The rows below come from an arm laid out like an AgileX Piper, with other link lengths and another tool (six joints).
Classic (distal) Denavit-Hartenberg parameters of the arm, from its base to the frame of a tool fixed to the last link. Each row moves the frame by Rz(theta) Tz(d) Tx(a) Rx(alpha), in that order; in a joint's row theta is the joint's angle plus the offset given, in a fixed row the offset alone. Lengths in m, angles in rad.
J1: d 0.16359; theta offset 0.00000; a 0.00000; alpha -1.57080
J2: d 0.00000; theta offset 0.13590; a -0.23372; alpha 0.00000
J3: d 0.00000; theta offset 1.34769; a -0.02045; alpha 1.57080
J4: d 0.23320; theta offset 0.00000; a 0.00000; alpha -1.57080
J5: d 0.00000; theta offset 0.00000; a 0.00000; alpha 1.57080
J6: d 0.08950; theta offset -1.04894; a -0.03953; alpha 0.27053
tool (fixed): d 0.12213; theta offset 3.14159; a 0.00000; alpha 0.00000
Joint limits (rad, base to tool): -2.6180..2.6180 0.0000..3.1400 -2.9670..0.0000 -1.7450..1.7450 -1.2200..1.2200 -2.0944..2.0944
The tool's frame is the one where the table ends.
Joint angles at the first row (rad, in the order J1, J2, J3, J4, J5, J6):
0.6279 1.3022 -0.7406 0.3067 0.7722 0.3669
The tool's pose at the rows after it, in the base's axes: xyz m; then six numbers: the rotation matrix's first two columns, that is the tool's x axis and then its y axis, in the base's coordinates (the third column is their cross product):
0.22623 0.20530 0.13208 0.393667 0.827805 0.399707 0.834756 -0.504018 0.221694
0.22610 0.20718 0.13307 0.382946 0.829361 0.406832 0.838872 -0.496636 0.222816
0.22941 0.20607 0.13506 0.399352 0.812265 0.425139 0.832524 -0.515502 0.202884
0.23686 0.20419 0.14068 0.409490 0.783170 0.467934 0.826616 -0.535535 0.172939
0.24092 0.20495 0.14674 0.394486 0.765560 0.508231 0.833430 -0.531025 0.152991
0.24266 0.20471 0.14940 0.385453 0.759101 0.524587 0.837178 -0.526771 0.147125
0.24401 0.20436 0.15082 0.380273 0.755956 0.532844 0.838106 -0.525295 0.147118
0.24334 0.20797 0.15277 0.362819 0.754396 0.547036 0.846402 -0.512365 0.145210
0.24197 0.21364 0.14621 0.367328 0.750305 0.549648 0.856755 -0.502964 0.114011
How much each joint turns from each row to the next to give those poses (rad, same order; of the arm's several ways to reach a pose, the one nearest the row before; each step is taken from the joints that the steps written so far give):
0.0000 0.0000 0.0000 0.0070 -0.0045 -0.0130
0.0000 0.0000 0.0000 0.0097 -0.0041 -0.0176
-0.0291 0.0000 0.0000 0.0433 -0.0001 -0.0362
-0.0649 0.0000 0.0000 0.0946 0.0021 -0.1070
-0.0510 0.0000 0.0000 0.0881 0.0110 -0.1166
-0.0235 0.0000 0.0000 0.0353 0.0079 -0.0520
-0.0114 0.0000 0.0000 0.0153 0.0017 -0.0245
-0.0017 0.0027 0.0000 0.0278 0.0000 -0.0387
0.0000 0.0358 0.0000 0.0476 0.0000 -0.0435

